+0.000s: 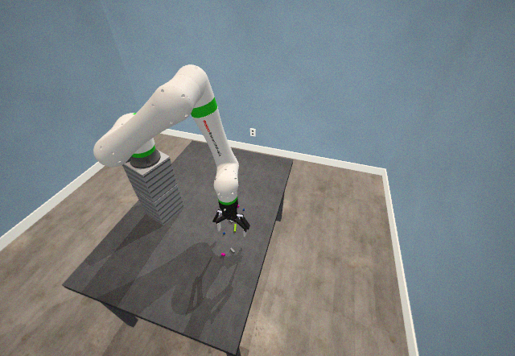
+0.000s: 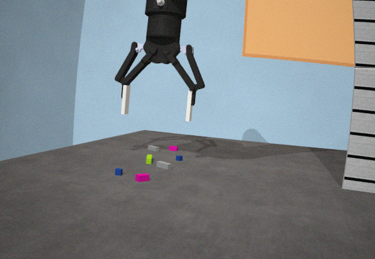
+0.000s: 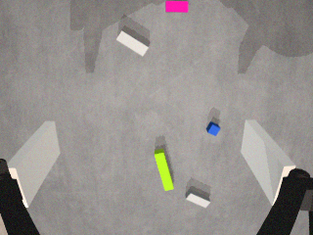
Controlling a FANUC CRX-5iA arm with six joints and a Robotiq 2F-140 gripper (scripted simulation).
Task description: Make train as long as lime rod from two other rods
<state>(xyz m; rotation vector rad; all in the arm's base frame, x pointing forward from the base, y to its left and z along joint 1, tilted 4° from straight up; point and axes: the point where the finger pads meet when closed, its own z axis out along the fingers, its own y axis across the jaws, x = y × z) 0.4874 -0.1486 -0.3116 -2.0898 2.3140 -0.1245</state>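
The lime rod is 1 cm behind my hand, 8 cm to the left of it and 9 cm below it.
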